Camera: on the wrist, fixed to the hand. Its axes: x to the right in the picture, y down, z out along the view.
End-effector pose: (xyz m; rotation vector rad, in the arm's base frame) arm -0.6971 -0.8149 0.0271 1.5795 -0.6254 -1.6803
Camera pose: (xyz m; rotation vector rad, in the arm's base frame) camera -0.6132 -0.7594 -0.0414 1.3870 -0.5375 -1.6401
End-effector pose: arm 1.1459 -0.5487 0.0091 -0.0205 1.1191 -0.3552
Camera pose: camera 1.0404 -0.6008 -0.0222 -0.1285 1.1215 -0.1718
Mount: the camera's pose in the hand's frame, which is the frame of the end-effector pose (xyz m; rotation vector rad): 0.0017 -0.0715 -0.0985 -0.1773 -0.0235 0.0928
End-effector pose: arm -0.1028 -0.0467 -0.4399 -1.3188 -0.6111 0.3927
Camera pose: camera -0.0457 -0.1377 -0.3827 -1.5178 -0.6167 0.4380
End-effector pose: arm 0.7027 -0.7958 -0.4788 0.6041 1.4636 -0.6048
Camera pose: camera 0.5824 -0.7779 -0.4829 0.5210 1.4412 -0.4035
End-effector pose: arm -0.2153 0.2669 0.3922 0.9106 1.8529 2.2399
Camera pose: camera -0.2865 0.2009 0.3188 1.0057 1.6021 2.3896
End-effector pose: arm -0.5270 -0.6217 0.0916 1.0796 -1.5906 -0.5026
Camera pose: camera -0.4087 -0.6376 0.0676 0.8656 -1.5769 -0.5838
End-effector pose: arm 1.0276 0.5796 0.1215 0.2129 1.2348 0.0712
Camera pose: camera 0.9310 0.5221 0.0748 0.1163 1.1878 0.2568
